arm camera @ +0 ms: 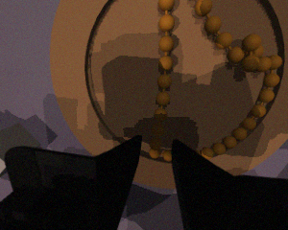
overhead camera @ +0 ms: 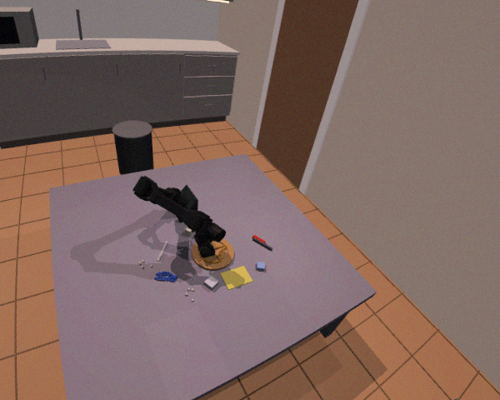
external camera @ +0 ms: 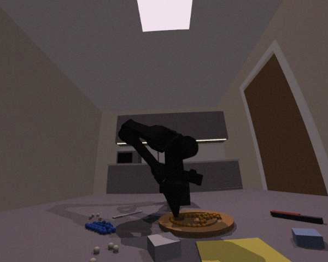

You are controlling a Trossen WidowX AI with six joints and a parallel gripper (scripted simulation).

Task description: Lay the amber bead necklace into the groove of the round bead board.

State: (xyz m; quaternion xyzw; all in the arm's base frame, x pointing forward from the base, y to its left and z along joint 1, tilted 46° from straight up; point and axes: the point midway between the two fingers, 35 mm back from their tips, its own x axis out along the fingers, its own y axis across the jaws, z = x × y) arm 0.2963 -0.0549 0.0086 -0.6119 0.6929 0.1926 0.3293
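Now: gripper tip 5 cm to the right of the round wooden bead board, 2 cm short of it and 1 cm above it. Also, from my gripper tip: grey block 17 cm ahead, 5 cm to the right; yellow pad 19 cm ahead, 7 cm to the left, 1 cm below; thin rod 16 cm to the right, 10 cm behind, 1 cm below.
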